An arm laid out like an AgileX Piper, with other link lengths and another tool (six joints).
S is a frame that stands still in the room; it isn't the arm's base.
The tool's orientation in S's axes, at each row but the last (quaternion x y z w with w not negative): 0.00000 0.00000 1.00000 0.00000; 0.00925 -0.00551 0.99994 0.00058; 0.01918 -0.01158 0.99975 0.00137; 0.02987 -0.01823 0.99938 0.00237; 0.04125 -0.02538 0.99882 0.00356; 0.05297 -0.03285 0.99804 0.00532
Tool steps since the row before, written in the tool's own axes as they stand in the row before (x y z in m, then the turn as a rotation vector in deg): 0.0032 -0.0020 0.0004 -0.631 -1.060 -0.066; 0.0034 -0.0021 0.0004 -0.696 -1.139 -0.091; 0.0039 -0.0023 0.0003 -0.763 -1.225 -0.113; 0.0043 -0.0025 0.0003 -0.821 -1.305 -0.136; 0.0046 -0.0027 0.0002 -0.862 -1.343 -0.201; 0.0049 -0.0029 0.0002 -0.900 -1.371 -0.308
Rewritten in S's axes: -0.0032 0.0020 0.0004 0.631 1.060 -0.066; -0.0034 0.0021 0.0005 0.696 1.139 -0.091; -0.0039 0.0023 0.0005 0.762 1.226 -0.114; -0.0043 0.0025 0.0006 0.819 1.306 -0.137; -0.0045 0.0027 0.0007 0.855 1.347 -0.204; -0.0048 0.0029 0.0009 0.882 1.382 -0.312
